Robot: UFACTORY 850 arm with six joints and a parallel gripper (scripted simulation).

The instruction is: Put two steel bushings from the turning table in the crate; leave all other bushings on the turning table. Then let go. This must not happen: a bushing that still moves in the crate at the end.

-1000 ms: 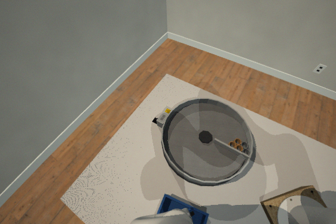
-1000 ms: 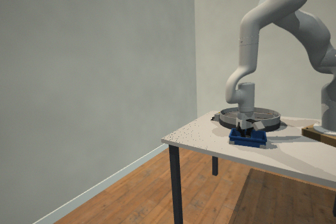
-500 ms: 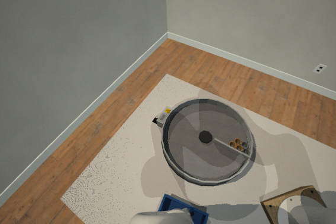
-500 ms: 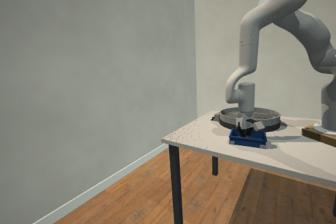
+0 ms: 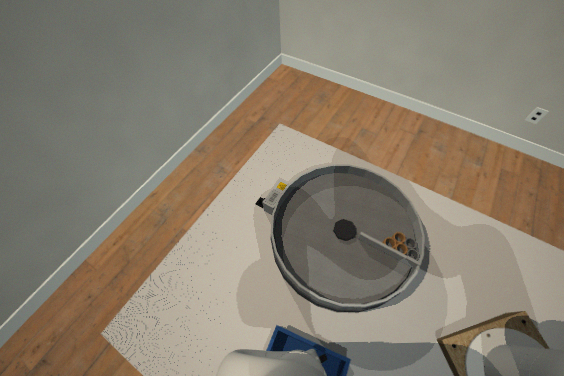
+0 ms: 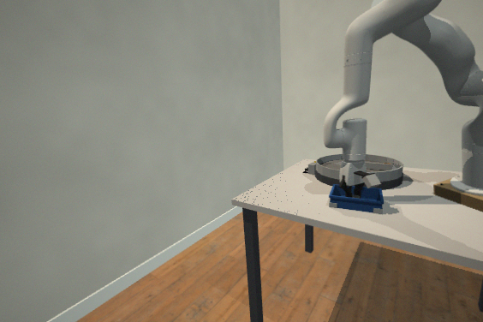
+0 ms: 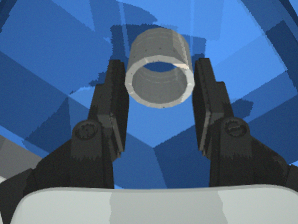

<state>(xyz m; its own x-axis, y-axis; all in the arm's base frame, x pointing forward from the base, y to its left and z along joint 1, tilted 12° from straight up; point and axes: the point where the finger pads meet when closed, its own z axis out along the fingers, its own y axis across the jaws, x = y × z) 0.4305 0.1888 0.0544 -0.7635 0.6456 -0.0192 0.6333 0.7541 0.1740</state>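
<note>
The blue crate is 10 mm behind my hand, 10 mm to the left of it and 10 mm below it. The rest, counted from my hand: grey turning table: 20 mm ahead, 370 mm to the right, 20 mm above.
</note>
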